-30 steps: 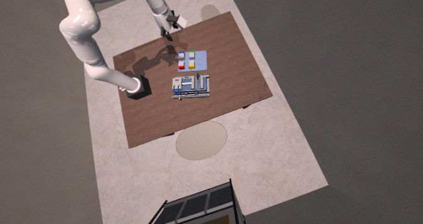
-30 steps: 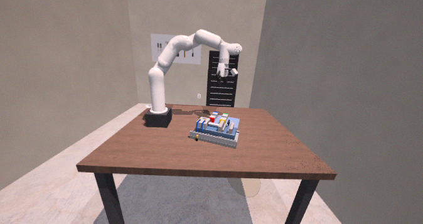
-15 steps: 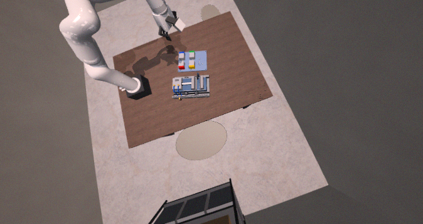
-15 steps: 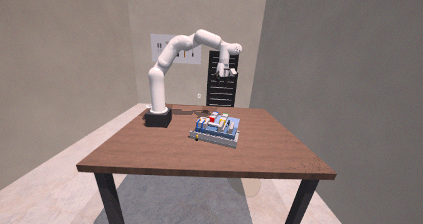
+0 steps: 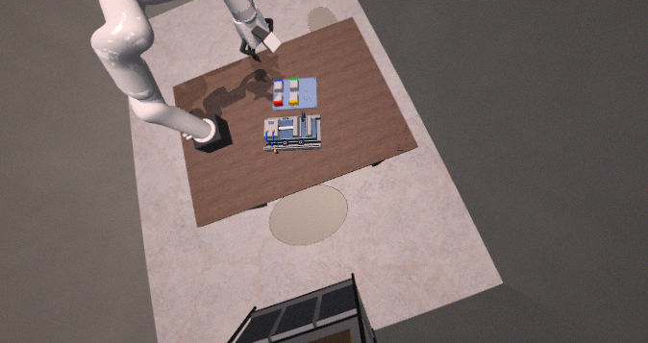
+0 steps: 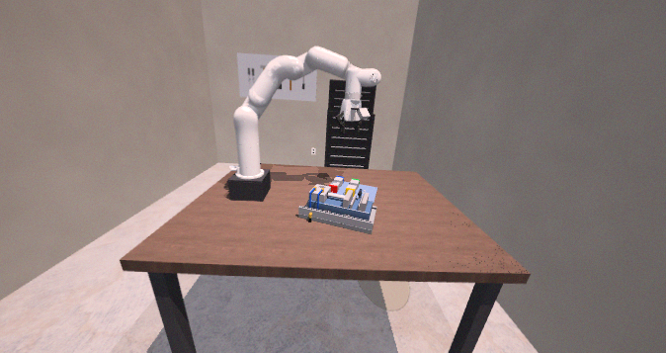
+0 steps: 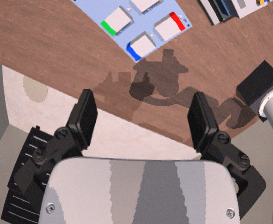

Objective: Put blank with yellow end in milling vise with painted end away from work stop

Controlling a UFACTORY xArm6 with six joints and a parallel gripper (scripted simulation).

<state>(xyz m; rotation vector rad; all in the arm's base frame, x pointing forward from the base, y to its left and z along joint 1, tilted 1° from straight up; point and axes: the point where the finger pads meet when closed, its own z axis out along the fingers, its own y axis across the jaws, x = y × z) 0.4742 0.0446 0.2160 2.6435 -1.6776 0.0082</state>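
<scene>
Now: the yellow-ended blank 29 cm below my hand, 6 cm to the right of it and 2 cm ahead of it. Round my hand: blue-ended blank (29 cm below, 6 cm to the left, 2 cm behind); red-ended blank (29 cm below, 6 cm behind, 2 cm to the right); green-ended blank (29 cm below, 6 cm ahead, 2 cm to the left).
</scene>
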